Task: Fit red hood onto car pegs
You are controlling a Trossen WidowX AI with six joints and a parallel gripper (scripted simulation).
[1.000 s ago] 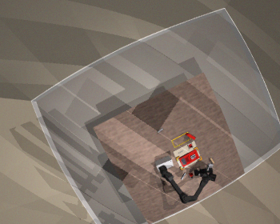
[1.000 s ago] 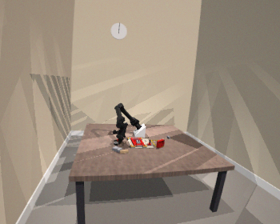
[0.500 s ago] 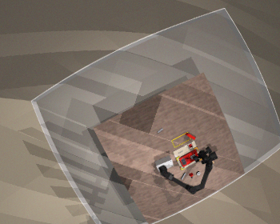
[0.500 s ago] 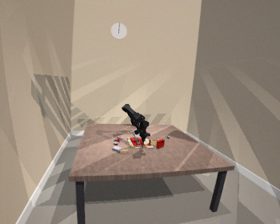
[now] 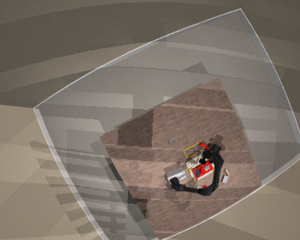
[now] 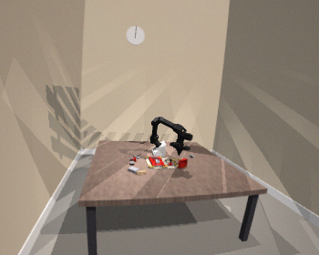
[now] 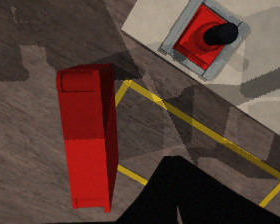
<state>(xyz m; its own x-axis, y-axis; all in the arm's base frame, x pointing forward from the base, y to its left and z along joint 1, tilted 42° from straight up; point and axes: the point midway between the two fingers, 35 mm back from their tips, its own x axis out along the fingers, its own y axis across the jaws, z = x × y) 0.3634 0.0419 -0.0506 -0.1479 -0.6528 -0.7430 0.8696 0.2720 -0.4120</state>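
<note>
The red hood is 40 mm ahead of my gripper tip, 20 mm to the left of it and 60 mm below it. From my gripper tip the other things lie so: round piece 80 mm behind, 400 mm to the right, 90 mm below.
</note>
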